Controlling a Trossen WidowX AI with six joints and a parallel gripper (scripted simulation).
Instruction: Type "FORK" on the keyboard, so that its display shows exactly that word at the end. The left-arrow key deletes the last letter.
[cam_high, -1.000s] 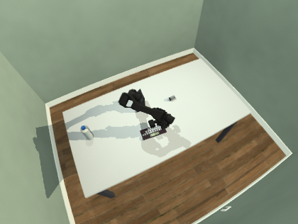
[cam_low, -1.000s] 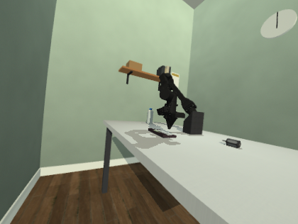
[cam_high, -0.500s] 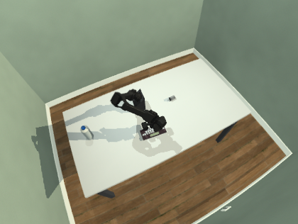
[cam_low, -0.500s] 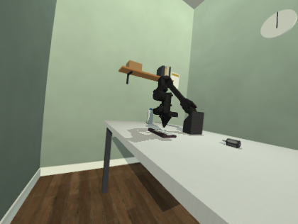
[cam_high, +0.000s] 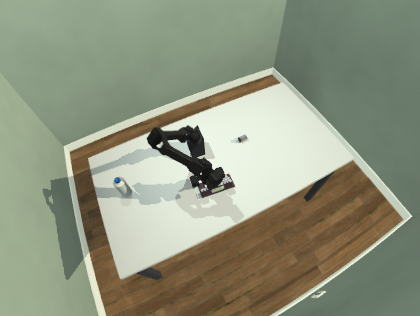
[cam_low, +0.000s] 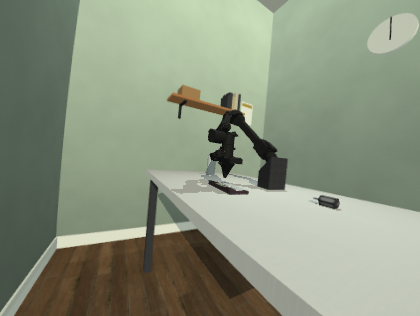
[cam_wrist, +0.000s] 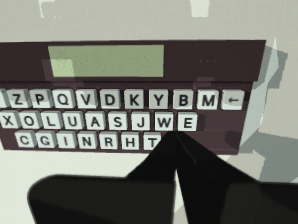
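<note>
The left-arrow key lies 6 cm below my hand, 4 cm to the right of it and 2 cm ahead of it.
</note>
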